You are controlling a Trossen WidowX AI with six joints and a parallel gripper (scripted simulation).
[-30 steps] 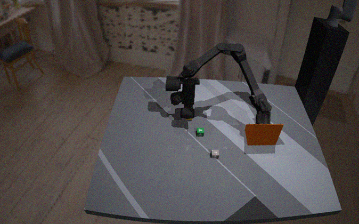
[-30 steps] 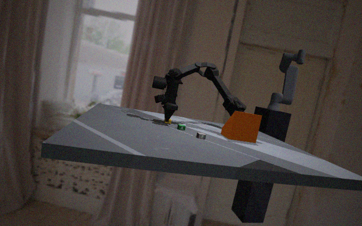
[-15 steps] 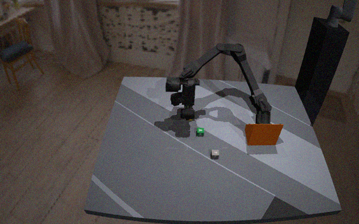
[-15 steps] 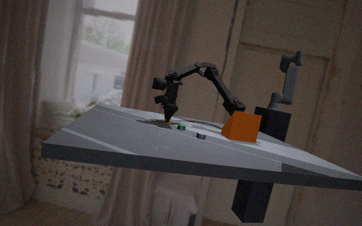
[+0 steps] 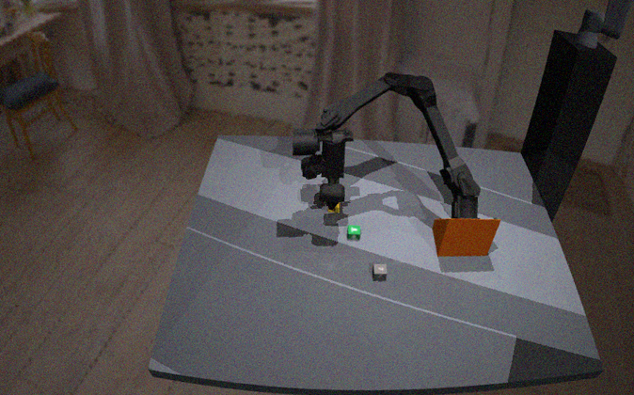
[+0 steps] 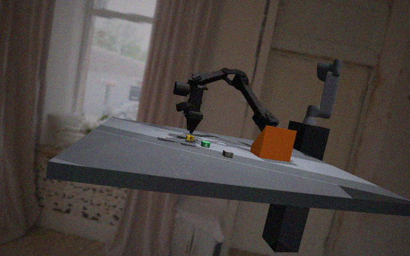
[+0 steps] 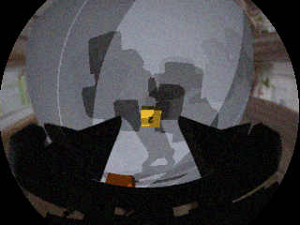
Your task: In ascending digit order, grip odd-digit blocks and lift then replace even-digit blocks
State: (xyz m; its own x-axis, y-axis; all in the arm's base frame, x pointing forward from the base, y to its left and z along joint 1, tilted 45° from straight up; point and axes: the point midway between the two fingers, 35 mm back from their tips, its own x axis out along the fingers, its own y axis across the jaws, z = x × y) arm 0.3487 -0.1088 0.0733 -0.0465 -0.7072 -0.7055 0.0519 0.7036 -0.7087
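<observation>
The yellow block is 10 mm behind my gripper tip and 30 mm below it. Round my gripper tip: white block: 110 mm behind, 230 mm to the left, 30 mm below; then green block: 60 mm behind, 100 mm to the left, 30 mm below.
</observation>
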